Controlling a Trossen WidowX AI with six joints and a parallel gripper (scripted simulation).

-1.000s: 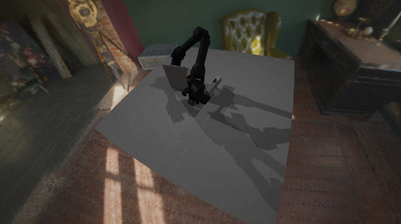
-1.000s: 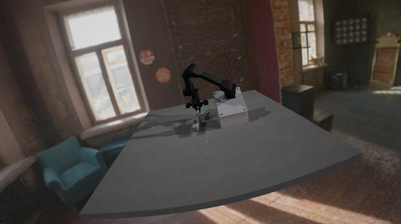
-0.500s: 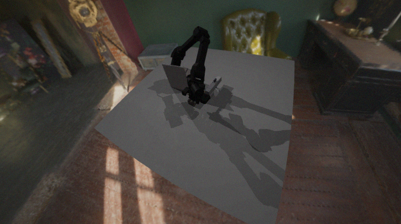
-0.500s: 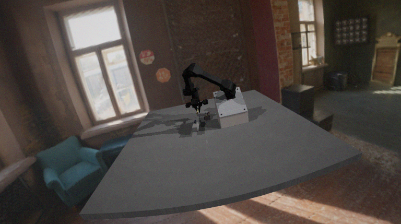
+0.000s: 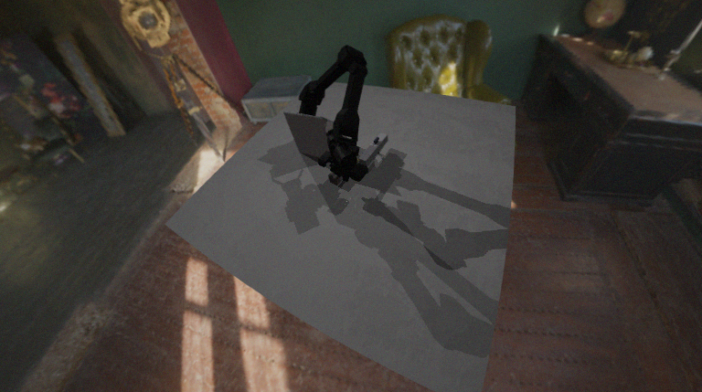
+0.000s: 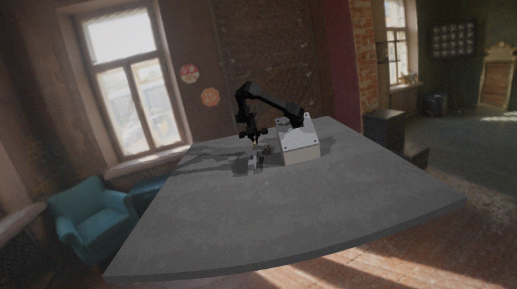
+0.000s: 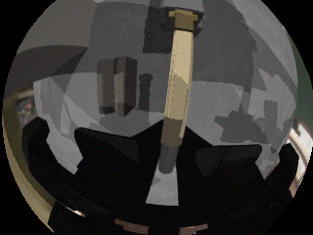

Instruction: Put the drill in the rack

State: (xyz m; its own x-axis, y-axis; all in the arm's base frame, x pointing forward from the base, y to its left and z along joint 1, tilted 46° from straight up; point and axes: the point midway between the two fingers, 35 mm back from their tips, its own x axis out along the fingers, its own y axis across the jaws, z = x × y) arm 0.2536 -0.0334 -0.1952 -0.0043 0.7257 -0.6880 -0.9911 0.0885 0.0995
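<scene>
Right now the drill is 10 mm ahead of my gripper tip, 40 mm to the left of it and 30 mm above it. From my gripper tip the other things lie so: light-grey slotted block 30 mm ahead, 200 mm to the left, 10 mm below; dark ribbed block 70 mm behind, 40 mm to the left, 30 mm below.
</scene>
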